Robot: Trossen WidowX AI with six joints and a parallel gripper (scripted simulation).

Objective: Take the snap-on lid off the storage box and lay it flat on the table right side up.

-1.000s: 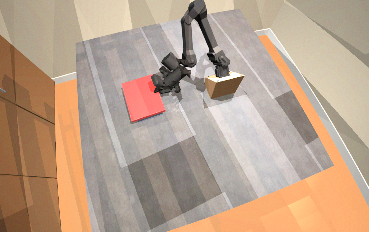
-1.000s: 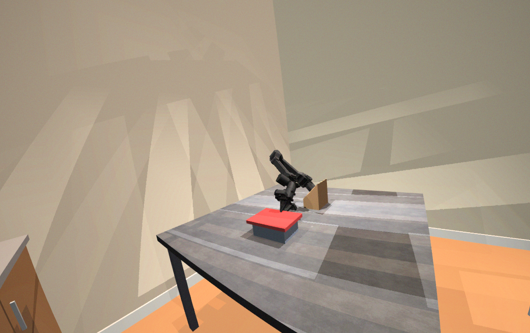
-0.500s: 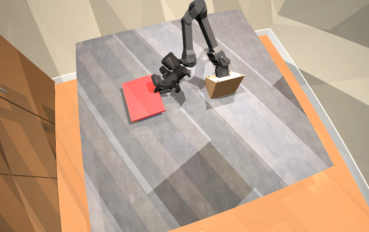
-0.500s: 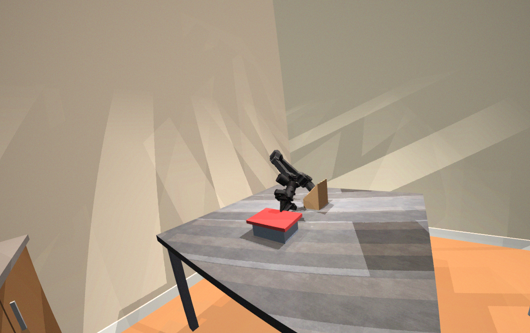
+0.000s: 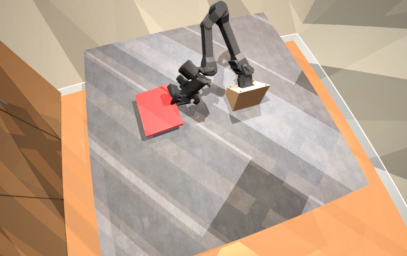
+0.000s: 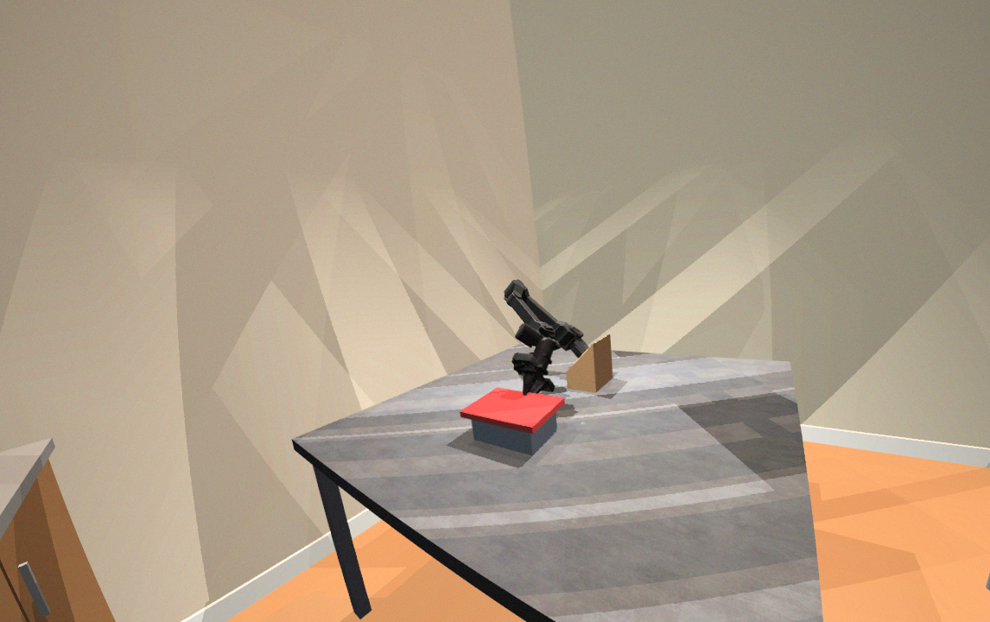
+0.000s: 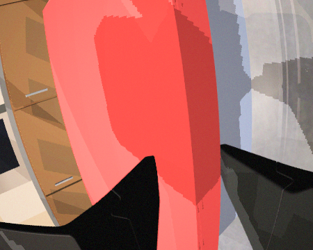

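My gripper tip is now 8 cm short of the red lid and 1 cm to the right of it. Also, from my gripper tip: storage box: 8 cm ahead, 4 cm below, 1 cm to the left.
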